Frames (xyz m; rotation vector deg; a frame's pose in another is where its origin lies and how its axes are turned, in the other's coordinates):
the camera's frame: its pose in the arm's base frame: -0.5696 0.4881 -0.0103 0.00 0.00 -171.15
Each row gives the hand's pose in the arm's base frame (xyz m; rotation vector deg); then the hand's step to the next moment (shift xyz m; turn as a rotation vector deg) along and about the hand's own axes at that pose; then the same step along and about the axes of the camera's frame.
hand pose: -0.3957 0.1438 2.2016 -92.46 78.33 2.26
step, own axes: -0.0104 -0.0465 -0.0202 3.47 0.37 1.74
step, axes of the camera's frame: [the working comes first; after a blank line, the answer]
step, axes of the arm's base frame: 0.0210 -0.0113 0.0459 1.91 -1.33 -3.13

-0.0190 0.0144 0.0459 -1.68 1.61 -3.13
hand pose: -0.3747 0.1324 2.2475 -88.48 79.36 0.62
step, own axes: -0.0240 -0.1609 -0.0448 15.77 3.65 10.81
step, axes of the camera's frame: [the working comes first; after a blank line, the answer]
step, axes of the arm's base frame: 0.0852 -0.0406 0.1399 8.90 -3.79 -16.89

-0.0780 0.0532 0.1399 -8.21 5.12 -16.89
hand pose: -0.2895 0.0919 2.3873 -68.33 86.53 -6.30
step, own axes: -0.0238 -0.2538 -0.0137 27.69 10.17 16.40
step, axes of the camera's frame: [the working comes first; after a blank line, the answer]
step, axes of the arm's base frame: 0.1377 -0.1119 0.1835 11.35 -6.20 -31.18

-0.1189 0.1317 0.1835 -10.26 7.87 -31.18
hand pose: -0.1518 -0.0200 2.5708 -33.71 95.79 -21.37
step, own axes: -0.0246 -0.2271 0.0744 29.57 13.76 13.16
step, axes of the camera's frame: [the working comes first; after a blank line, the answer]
step, axes of the arm's base frame: 0.1144 -0.1655 0.1313 7.36 -4.60 -34.08

-0.0876 0.1811 0.1313 -6.56 5.67 -34.08
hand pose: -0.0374 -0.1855 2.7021 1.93 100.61 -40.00
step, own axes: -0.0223 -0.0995 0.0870 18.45 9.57 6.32
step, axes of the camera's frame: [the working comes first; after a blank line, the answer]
step, axes of the arm's base frame: 0.0459 -0.1150 0.0513 3.30 -1.18 -21.44

-0.0277 0.1207 0.0513 -3.08 1.67 -21.44
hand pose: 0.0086 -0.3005 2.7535 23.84 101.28 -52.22
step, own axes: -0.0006 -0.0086 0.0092 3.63 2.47 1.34
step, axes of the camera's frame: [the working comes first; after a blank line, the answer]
step, axes of the arm's base frame: 0.0005 -0.0124 0.0024 1.10 0.08 -4.46

0.0014 0.0123 0.0024 -1.10 0.09 -4.46
